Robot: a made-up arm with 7 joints. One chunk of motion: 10 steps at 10 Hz.
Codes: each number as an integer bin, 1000 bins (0 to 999) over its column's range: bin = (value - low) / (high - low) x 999, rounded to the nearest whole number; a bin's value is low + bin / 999 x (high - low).
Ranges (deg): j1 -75..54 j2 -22..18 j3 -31..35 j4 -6..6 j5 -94..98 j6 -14..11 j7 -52..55
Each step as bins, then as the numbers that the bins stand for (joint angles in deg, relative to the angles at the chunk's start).
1 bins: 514 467 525 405 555 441 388
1 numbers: -8.63 -3.30 3.68 -1.14 12.67 -2.96 -10.44
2 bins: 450 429 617 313 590 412 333
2 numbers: -16.89 -4.82 9.76 -2.24 19.39 -3.69 -16.33
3 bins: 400 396 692 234 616 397 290
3 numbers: -23.35 -6.14 14.72 -3.19 24.39 -4.07 -20.94
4 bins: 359 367 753 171 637 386 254
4 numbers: -28.64 -7.31 18.75 -3.95 28.43 -4.34 -24.79
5 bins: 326 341 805 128 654 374 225
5 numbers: -32.90 -8.35 22.18 -4.46 31.69 -4.64 -27.90
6 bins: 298 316 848 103 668 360 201
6 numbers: -36.52 -9.35 25.02 -4.76 34.38 -4.99 -30.47
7 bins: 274 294 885 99 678 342 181
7 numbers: -39.62 -10.23 27.47 -4.81 36.31 -5.44 -32.61
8 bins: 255 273 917 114 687 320 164
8 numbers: -42.07 -11.07 29.58 -4.63 38.04 -5.99 -34.43
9 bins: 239 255 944 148 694 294 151
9 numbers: -44.14 -11.79 31.37 -4.22 39.38 -6.64 -35.83
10 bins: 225 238 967 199 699 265 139
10 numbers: -45.95 -12.47 32.89 -3.61 40.34 -7.37 -37.11
